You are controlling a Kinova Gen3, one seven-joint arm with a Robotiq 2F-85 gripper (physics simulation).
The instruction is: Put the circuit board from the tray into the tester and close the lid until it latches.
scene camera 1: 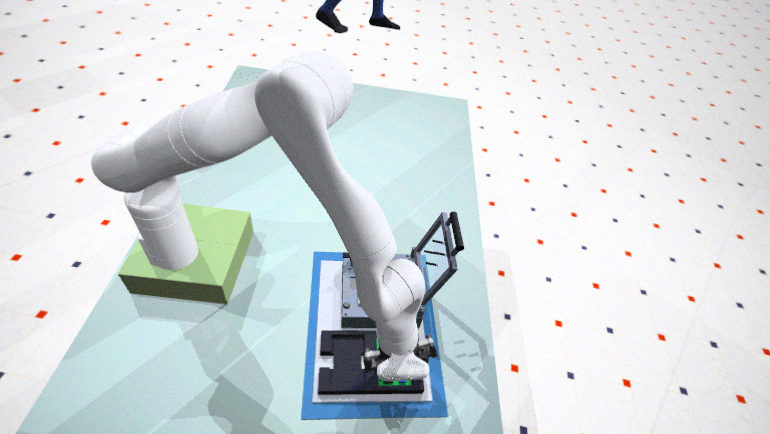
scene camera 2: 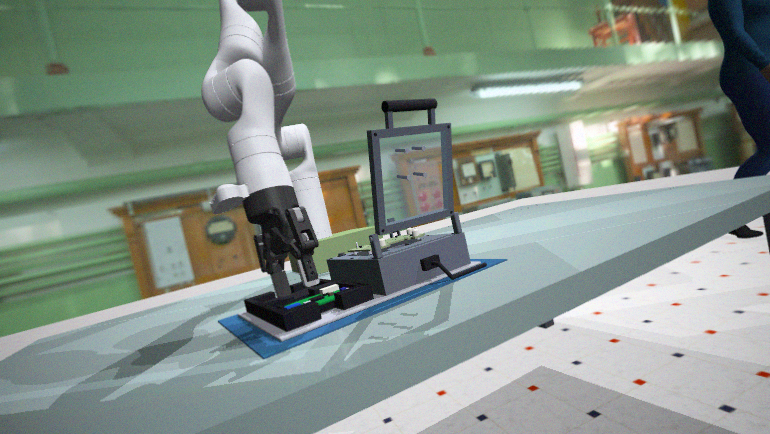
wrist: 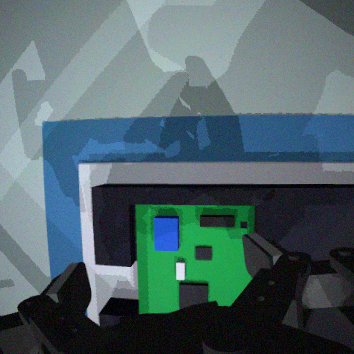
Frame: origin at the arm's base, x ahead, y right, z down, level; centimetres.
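Seen in the pictures: gripper, fingertip midpoint: [scene camera 2: 297,291] [wrist: 166,265]; arm's base at its link origin: [scene camera 1: 176,253].
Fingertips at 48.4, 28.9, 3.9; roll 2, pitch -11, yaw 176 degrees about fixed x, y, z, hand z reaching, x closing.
Offsets run from my fingertips to a thing's top centre, as dx, dy, dz. "spot": to the spot under its first point. Level surfaces: height alone.
The green circuit board @(-1.1, -2.6, +1.5) [scene camera 1: 396,382] [scene camera 2: 325,299] [wrist: 225,272] lies flat in one pocket of the black tray [scene camera 1: 347,386] [scene camera 2: 291,319] [wrist: 112,230]. My gripper [scene camera 2: 296,286] [wrist: 166,265] is open and empty, pointing down low over the tray. In the wrist view its left fingertip is left of the board and the right one overlaps the board's right edge; contact cannot be told. The arm hides part of the board in scene camera 1. The grey tester [scene camera 1: 353,301] [scene camera 2: 412,264] stands beside the tray, its framed clear lid [scene camera 1: 442,283] [scene camera 2: 375,183] upright and open.
Tray and tester stand on a white sheet @(spot: -14.5, -20.0, +3.6) [scene camera 1: 328,296] over a blue mat @(dz +4.0) [scene camera 1: 307,377] [scene camera 2: 264,347] [wrist: 60,200]. A black bent bar @(spot: +8.5, -22.2, +3.9) [scene camera 2: 452,274] sticks out from the tester's side. The tray's other pocket @(spot: -11.0, -4.6, +2.4) [scene camera 1: 347,355] holds no board. The arm stands on a green block [scene camera 1: 177,288].
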